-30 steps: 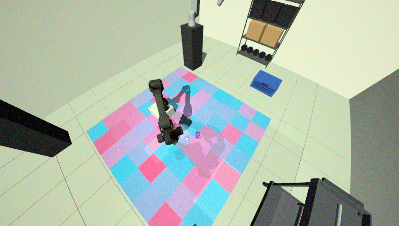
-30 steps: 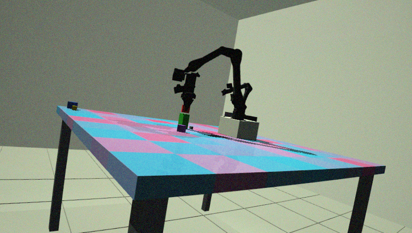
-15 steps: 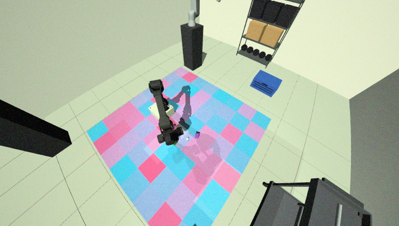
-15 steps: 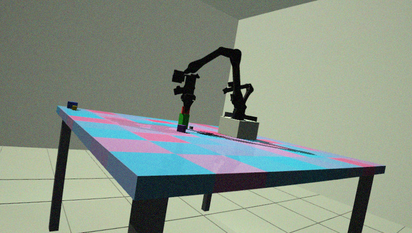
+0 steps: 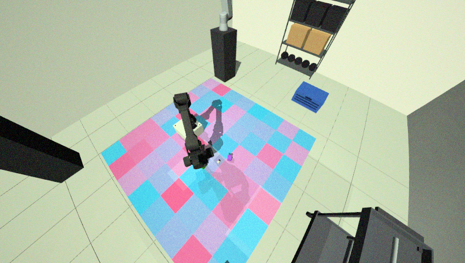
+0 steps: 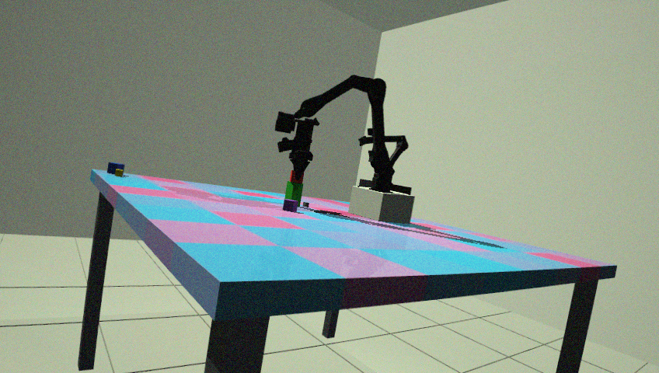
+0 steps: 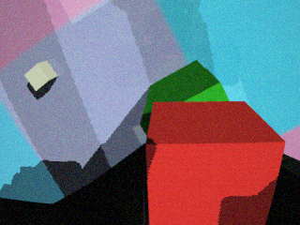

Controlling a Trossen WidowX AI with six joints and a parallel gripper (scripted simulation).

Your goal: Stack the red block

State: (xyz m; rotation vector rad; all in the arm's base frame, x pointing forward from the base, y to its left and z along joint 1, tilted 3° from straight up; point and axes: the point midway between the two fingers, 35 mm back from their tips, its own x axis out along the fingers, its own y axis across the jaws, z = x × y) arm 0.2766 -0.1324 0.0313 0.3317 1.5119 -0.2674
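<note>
My gripper tip is 1 cm below the red block. The rest, counted from my gripper tip: purple block (10 cm ahead, 18 cm to the left, 7 cm below); then white piece (6 cm ahead, 10 cm to the left, 8 cm below).
</note>
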